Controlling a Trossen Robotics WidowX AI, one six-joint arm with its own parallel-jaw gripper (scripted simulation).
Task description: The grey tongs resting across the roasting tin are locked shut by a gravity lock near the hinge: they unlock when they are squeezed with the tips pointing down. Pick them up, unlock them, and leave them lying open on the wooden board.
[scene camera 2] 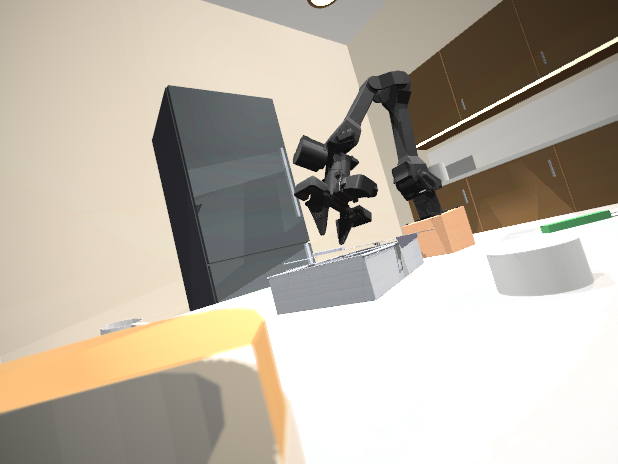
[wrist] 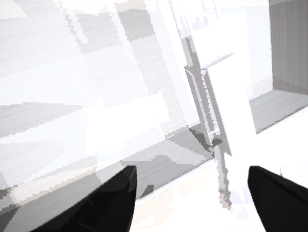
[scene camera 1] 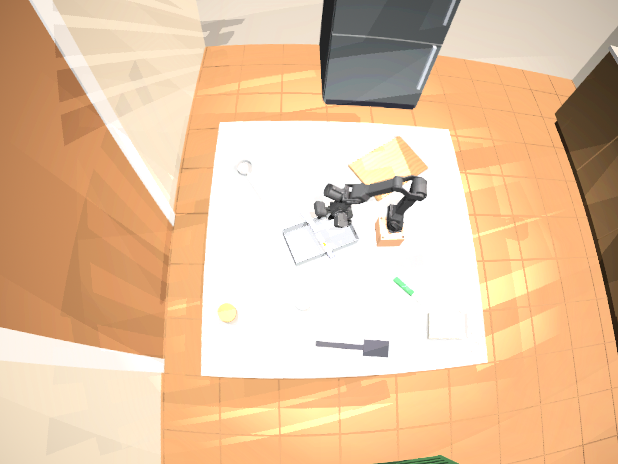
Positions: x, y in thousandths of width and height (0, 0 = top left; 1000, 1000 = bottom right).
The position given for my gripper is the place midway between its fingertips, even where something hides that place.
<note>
I see my gripper (scene camera 2: 538, 516), a dark spatula (scene camera 1: 606, 751), a wooden board (scene camera 1: 640, 342) and a roasting tin (scene camera 2: 593, 596).
My gripper shows as well in the wrist view (wrist: 622, 752) and in scene camera 1 (scene camera 1: 523, 471). The roasting tin also shows in the wrist view (wrist: 304, 403) and in scene camera 1 (scene camera 1: 491, 529). Scene camera 2 does not show the dark spatula: it is out of frame. The wrist view misses the dark spatula: it is out of frame.
</note>
